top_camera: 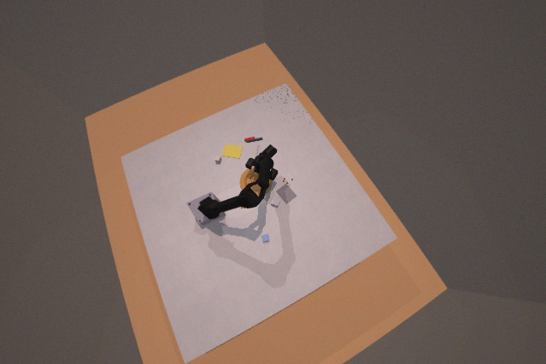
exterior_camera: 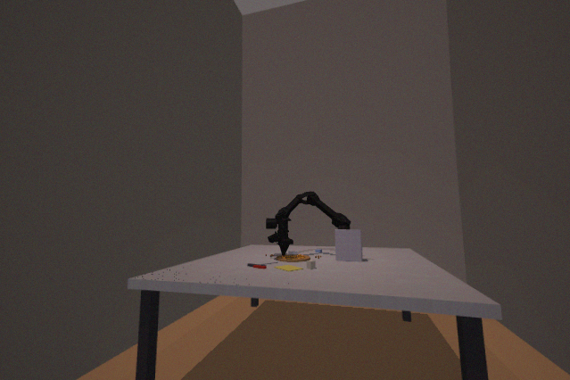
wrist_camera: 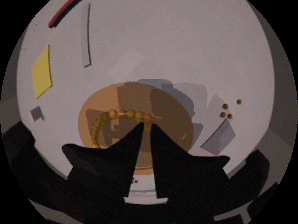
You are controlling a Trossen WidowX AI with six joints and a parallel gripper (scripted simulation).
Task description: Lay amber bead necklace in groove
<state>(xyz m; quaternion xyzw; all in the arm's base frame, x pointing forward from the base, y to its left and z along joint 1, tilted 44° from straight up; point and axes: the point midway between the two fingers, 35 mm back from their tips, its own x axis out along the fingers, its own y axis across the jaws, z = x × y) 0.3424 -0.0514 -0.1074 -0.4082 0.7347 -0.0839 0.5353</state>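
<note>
Now: the round bead board 60 mm behind my gripper tip, 20 mm to the right of it and 10 mm below it. Round my gripper tip: thin grey bar: 50 mm ahead, 160 mm to the left, 20 mm below; yellow pad: 80 mm behind, 250 mm to the left, 20 mm below; grey square plate: 60 mm ahead, 180 mm to the right, 20 mm below.
</note>
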